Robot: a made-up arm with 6 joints. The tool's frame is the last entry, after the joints.
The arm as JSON. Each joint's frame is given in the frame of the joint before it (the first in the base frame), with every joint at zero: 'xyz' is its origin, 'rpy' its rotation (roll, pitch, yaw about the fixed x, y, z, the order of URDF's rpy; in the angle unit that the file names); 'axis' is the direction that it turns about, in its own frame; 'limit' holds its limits. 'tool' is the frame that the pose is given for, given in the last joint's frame.
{
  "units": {
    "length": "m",
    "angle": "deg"
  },
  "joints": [
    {
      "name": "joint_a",
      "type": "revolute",
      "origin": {
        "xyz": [
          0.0,
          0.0,
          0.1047
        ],
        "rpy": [
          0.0,
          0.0,
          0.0
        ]
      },
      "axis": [
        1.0,
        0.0,
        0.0
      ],
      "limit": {
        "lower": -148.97,
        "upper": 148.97
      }
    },
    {
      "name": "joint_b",
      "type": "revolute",
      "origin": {
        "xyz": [
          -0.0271,
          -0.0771,
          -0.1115
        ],
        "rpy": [
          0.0,
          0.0,
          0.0
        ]
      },
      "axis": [
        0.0,
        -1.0,
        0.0
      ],
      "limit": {
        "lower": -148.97,
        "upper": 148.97
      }
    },
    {
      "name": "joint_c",
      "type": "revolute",
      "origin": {
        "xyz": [
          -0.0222,
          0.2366,
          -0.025
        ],
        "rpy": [
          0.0,
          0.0,
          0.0
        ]
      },
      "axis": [
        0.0,
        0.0,
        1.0
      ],
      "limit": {
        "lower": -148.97,
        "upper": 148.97
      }
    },
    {
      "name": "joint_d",
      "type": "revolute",
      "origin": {
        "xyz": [
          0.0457,
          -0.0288,
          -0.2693
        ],
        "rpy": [
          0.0,
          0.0,
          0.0
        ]
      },
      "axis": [
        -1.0,
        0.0,
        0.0
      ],
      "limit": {
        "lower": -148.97,
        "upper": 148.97
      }
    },
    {
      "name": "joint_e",
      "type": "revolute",
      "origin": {
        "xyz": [
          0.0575,
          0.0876,
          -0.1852
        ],
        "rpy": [
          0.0,
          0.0,
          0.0
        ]
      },
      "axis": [
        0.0,
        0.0,
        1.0
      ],
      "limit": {
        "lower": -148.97,
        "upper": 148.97
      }
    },
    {
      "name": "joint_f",
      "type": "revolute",
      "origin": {
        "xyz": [
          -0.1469,
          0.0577,
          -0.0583
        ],
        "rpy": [
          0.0,
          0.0,
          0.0
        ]
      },
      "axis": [
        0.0,
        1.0,
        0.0
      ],
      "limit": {
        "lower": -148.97,
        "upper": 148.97
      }
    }
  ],
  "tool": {
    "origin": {
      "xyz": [
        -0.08,
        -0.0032,
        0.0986
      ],
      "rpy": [
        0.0,
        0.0,
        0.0
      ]
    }
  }
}
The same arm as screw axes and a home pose.
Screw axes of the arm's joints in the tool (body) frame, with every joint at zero. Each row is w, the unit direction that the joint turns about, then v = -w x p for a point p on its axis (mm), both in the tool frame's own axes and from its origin. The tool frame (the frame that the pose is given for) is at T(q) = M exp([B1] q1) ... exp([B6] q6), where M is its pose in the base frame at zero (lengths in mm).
B1 = (1, 0, 0, 0, 550.7, 272.8)
B2 = (0, -1, 0, 439.2, 0, -145.9)
B3 = (0, 0, 1, -113.3, -123.7, 0)
B4 = (-1, 0, 0, 0, -144.9, -142.1)
B5 = (0, 0, 1, -54.5, -226.9, 0)
B6 = (0, 1, 0, 98.6, 0, 80)
M =
1 0 0 -173
0 1 0 272.8
0 0 1 -446
0 0 0 1
Joint limits (rad, base to tool): -2.6..2.6 -2.6..2.6 -2.6..2.6 -2.6..2.6 -2.6..2.6 -2.6..2.6

